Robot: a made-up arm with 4 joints.
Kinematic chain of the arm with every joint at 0, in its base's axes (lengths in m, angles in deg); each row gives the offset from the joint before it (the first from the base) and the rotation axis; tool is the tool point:
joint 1: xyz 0 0 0.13 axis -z
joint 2: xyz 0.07 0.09 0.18 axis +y
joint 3: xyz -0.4 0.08 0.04 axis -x
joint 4: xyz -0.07 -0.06 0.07 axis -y
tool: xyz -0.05 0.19 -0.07
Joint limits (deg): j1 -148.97..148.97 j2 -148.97..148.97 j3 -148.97..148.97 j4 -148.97..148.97
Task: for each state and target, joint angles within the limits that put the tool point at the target. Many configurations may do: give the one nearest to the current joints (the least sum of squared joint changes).
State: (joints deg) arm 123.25 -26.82 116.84 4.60
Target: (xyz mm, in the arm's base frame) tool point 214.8 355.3 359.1
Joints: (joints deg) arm 111.57 11.02 133.64 28.90
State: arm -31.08 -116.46 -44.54 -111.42
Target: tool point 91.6 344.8 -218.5
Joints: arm -38.88 -135.34 -31.30 -103.55
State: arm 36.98 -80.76 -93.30 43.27
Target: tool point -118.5 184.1 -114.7
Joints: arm 16.75 -81.08 -108.84 44.75
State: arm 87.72 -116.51 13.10 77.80
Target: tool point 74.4 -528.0 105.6
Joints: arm 114.28 -148.97 24.92 62.07
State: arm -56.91 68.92 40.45 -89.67
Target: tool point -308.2 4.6 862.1
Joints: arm -81.00 63.16 2.65 -85.18
